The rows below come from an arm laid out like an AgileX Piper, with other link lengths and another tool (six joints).
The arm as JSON. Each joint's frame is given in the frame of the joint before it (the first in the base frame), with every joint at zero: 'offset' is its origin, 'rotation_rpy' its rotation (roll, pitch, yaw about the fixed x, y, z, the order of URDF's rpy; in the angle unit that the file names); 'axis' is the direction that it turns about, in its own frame. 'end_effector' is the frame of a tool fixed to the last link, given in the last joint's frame.
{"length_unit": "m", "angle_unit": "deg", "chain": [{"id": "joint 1", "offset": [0.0, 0.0, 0.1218], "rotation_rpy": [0.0, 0.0, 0.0], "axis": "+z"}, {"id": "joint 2", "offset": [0.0, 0.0, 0.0], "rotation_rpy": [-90.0, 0.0, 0.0], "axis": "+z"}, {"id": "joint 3", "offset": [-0.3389, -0.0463, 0.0], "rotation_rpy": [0.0, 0.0, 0.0], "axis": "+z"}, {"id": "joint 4", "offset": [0.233, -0.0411, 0.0], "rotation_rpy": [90.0, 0.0, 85.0], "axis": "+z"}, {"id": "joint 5", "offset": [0.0, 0.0, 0.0], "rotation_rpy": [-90.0, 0.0, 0.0], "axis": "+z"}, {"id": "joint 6", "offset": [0.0, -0.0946, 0.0], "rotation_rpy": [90.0, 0.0, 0.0], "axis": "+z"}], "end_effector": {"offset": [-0.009, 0.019, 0.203], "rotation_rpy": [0.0, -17.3, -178.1]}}
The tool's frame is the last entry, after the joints.
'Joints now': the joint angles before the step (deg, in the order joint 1, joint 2, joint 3, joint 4, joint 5, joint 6). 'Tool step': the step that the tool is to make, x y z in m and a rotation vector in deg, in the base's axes. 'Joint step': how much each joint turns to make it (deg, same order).
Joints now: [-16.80 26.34 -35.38 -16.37 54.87 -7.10]
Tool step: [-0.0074 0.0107 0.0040 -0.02 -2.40 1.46]
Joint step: [-0.03 -4.00 0.01 2.19 1.30 -2.00]
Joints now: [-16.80 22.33 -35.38 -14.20 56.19 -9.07]
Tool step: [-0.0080 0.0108 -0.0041 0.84 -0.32 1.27]
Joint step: [0.00 -2.57 0.00 2.19 2.24 -1.71]
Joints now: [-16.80 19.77 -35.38 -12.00 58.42 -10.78]
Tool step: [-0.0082 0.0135 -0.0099 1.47 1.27 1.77]
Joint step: [0.01 -1.64 0.00 2.68 2.99 -2.13]
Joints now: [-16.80 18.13 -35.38 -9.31 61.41 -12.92]
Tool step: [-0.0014 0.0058 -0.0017 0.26 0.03 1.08]
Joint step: [0.02 -0.68 0.01 1.17 0.63 -1.13]
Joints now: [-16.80 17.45 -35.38 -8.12 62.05 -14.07]
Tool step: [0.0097 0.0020 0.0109 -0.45 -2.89 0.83]
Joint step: [0.00 -0.20 0.19 0.82 -2.94 -0.25]
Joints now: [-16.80 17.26 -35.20 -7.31 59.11 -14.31]
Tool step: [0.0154 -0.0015 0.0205 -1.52 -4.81 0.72]
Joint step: [-0.03 0.00 0.42 0.25 -5.51 -0.03]
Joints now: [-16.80 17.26 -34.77 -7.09 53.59 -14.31]
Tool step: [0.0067 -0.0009 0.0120 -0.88 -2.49 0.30]
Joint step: [-0.01 -0.01 0.00 0.01 -2.65 -0.01]
